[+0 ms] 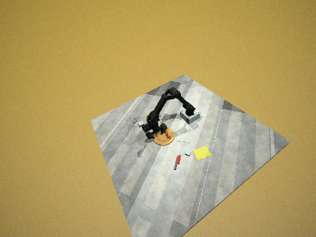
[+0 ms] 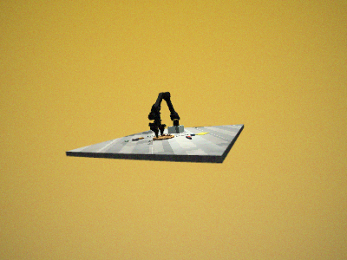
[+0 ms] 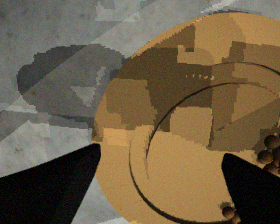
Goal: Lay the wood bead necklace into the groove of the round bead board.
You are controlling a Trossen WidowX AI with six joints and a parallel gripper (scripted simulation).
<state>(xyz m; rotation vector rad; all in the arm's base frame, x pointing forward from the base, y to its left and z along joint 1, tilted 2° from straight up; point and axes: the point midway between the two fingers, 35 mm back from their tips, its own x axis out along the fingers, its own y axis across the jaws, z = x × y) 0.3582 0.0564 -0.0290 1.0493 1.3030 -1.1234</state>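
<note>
Now: gripper tip 5 cm past the round bead board and 2 cm above it. From my gripper tip the other things lie so: thin grey stick: 17 cm behind, 13 cm to the left, 2 cm below; red-handled tool: 27 cm to the left, 5 cm behind, 2 cm below; grey piece: 22 cm to the right, 9 cm ahead, 1 cm below.
</note>
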